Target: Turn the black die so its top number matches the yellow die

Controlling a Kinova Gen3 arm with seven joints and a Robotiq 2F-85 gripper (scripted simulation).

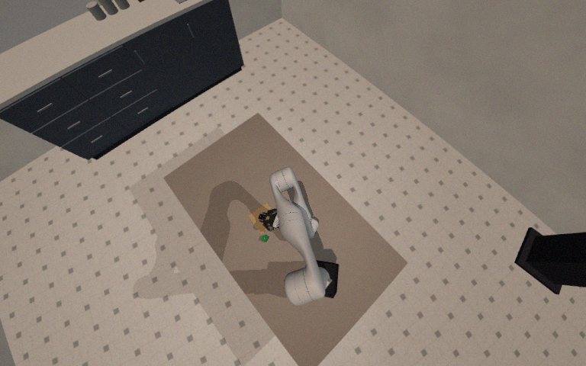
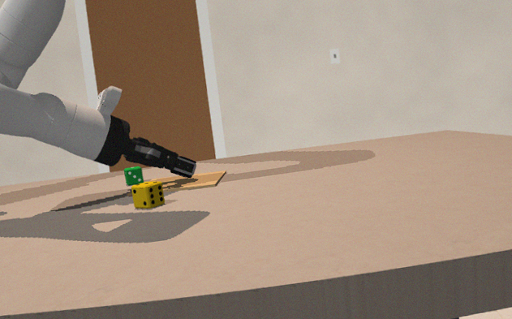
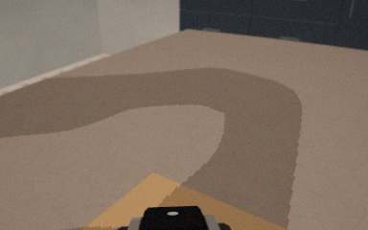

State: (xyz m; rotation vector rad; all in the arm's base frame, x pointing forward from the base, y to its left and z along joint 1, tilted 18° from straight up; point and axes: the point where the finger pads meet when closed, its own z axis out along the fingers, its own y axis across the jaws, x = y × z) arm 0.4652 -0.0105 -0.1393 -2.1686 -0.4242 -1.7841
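Right now my hand is right at the black die. The rest, counted from my hand: green die (90 mm behind, 80 mm to the left, 10 mm below); yellow die (160 mm to the right, 40 mm behind, 10 mm below); mat (30 mm below).
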